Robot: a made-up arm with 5 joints.
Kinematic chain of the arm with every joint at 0, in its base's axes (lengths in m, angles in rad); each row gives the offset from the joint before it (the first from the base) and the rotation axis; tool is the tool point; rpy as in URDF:
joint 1: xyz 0 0 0.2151 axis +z
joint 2: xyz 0 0 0 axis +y
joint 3: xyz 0.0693 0 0.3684 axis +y
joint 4: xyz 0.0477 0 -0.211 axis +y
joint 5: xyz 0.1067 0 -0.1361 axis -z
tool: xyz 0 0 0 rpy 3.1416 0 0
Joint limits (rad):
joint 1: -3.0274..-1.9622
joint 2: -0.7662..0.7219
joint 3: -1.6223..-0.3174
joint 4: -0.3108..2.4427
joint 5: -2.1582..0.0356
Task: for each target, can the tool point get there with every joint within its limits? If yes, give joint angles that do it. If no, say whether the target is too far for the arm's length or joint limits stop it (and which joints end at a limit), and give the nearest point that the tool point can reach.
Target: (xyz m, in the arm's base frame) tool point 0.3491 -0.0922 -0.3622
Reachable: no: joint limits stop it (at a limit: joint 1, joint 2, joint 3) | nearest point -0.0677 -0.1641 0.0791 | short by 0.611 m
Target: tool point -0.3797 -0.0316 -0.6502
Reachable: no: too far | nearest point -0.3236 -0.0371 0.0577 | short by 0.710 m
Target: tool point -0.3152 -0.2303 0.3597
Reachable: yes | joints -2.5105 0.2393 -1.4709 1.7755 -1.4469
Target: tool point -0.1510 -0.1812 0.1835
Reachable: yes | joints -2.2657 0.5283 -0.8264 1.7081 -1.4419
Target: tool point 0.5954 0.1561 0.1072
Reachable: no: joint limits stop it (at a limit: joint 2, joint 3, joint 4) | nearest point 0.1039 0.0272 0.3391 | short by 0.559 m
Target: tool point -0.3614 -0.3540 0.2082
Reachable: yes | joints -2.3666 0.5483 -1.2236 0.8224 -1.9584
